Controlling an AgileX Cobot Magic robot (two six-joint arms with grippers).
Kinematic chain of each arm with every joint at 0, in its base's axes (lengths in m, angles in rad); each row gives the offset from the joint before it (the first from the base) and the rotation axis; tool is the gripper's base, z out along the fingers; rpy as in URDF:
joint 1: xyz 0 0 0.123 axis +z
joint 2: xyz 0 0 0 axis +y
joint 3: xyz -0.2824 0 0.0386 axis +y
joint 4: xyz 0.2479 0 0.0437 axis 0.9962 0 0.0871
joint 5: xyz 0 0 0 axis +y
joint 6: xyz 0.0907 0 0.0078 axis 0.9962 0 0.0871
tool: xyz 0 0 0 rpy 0 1.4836 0
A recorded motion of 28 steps. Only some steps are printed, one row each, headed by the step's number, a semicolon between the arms.
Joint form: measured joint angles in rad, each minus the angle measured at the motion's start. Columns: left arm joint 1, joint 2, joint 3, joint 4, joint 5, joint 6; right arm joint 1, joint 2, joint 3, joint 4, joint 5, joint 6.
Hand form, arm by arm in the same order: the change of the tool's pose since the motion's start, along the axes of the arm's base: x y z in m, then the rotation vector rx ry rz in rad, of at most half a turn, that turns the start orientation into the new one. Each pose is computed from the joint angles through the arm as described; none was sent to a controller.
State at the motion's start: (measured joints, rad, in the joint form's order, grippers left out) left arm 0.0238 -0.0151 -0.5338 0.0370 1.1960 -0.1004; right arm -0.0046 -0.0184 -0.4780 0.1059 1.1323 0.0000
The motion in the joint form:
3: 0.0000 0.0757 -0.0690 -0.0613 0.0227 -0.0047; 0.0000 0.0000 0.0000 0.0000 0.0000 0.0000
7: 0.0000 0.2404 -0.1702 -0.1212 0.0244 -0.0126; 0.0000 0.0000 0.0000 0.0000 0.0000 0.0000
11: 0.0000 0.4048 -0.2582 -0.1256 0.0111 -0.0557; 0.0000 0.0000 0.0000 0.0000 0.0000 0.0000
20: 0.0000 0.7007 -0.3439 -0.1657 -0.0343 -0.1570; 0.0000 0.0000 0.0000 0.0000 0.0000 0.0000
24: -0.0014 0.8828 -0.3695 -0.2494 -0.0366 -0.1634; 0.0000 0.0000 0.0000 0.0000 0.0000 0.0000
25: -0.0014 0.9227 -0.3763 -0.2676 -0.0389 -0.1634; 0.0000 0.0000 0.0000 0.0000 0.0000 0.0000
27: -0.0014 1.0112 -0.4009 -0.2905 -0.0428 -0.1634; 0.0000 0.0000 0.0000 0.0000 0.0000 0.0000
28: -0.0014 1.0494 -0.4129 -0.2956 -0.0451 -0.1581; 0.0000 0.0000 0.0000 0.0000 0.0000 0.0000
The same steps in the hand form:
3: 0.0032 -0.0051 0.0178 -0.0541 0.0281 -0.0336; 0.0000 0.0000 0.0000 0.0000 0.0000 0.0000
7: 0.0227 -0.0098 0.0459 -0.1122 0.0921 -0.0618; 0.0000 0.0000 0.0000 0.0000 0.0000 0.0000
11: 0.0503 -0.0095 0.0681 -0.1547 0.1551 -0.0340; 0.0000 0.0000 0.0000 0.0000 0.0000 0.0000
20: 0.1159 -0.0111 0.0766 -0.2759 0.3206 0.0323; 0.0000 0.0000 0.0000 0.0000 0.0000 0.0000
24: 0.1567 -0.0172 0.0638 -0.3610 0.4766 0.0267; 0.0000 0.0000 0.0000 0.0000 0.0000 0.0000
25: 0.1657 -0.0185 0.0605 -0.3792 0.5075 0.0264; 0.0000 0.0000 0.0000 0.0000 0.0000 0.0000
27: 0.1856 -0.0198 0.0543 -0.4029 0.5672 0.0313; 0.0000 0.0000 0.0000 0.0000 0.0000 0.0000
28: 0.1943 -0.0200 0.0513 -0.4051 0.5905 0.0309; 0.0000 0.0000 0.0000 0.0000 0.0000 0.0000

